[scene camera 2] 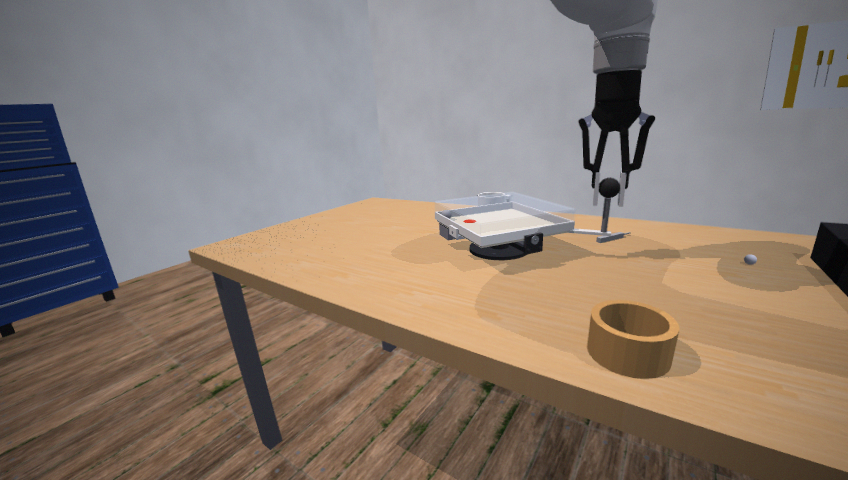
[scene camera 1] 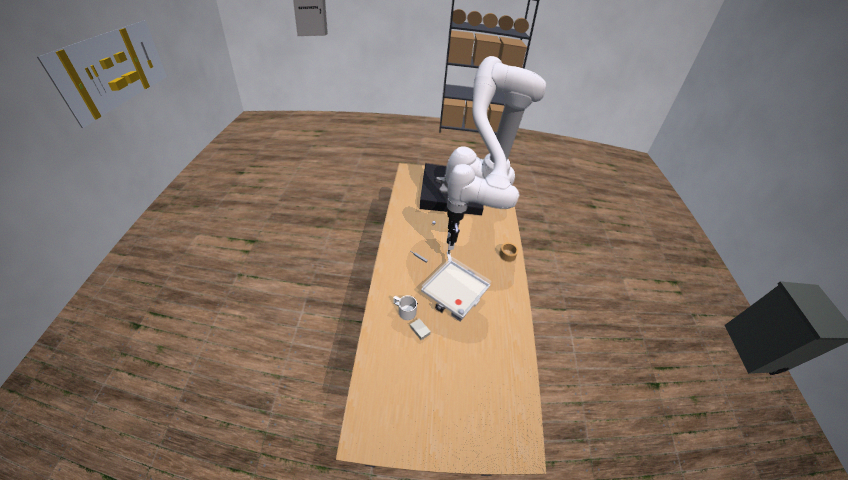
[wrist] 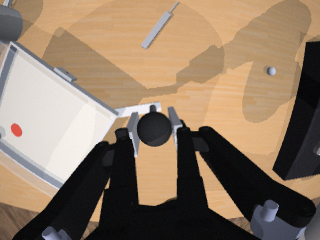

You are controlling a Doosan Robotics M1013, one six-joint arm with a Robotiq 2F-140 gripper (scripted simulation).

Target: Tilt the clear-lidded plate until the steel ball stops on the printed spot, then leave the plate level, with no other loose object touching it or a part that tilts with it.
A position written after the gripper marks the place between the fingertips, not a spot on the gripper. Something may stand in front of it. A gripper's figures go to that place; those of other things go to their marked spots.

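Labels:
There's a clear-lidded plate (scene camera 2: 488, 220) that's 660 mm from the lens, and the gripper (scene camera 2: 607, 204) is 780 mm from the lens. So the clear-lidded plate is nearer to the lens than the gripper.

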